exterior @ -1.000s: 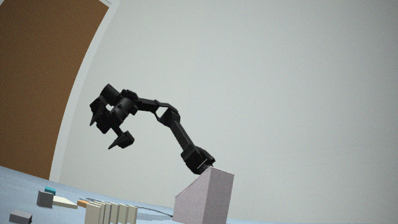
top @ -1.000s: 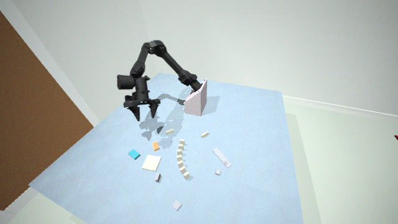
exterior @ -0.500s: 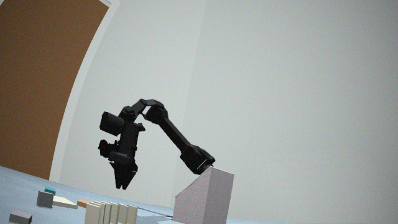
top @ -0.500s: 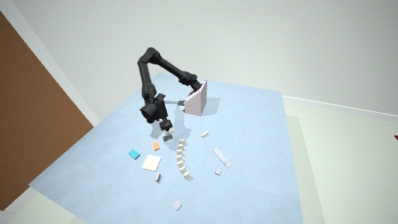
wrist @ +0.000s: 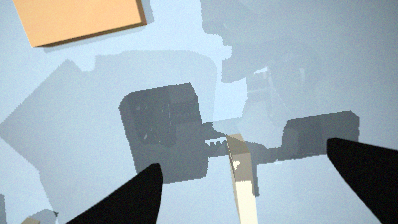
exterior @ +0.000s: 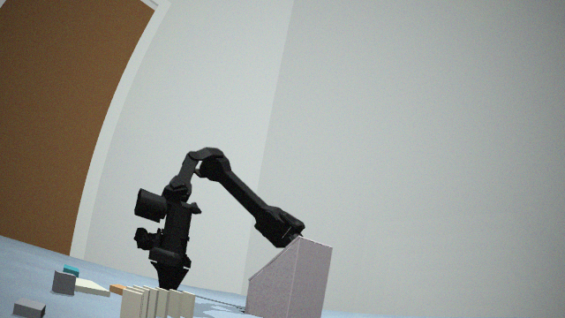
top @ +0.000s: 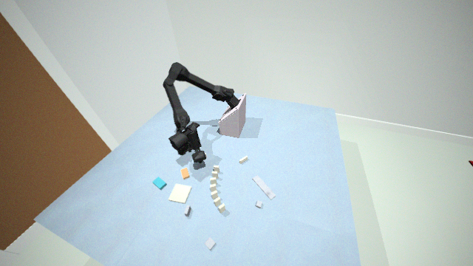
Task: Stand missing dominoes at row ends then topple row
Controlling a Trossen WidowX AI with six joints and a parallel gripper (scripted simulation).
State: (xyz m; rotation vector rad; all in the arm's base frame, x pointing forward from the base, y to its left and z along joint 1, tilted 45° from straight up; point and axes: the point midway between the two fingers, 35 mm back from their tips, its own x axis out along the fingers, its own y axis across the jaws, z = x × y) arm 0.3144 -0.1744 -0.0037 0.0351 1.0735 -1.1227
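Now: the orange block 110 mm ahead of my gripper tip, 20 mm to the right of it and 10 mm below it. Also, from my gripper tip: teal block: 200 mm ahead, 110 mm to the right, 10 mm below; then cream plate: 210 mm ahead, 10 mm to the left, 10 mm below; then grey strip: 60 mm ahead, 380 mm to the left, 20 mm below.
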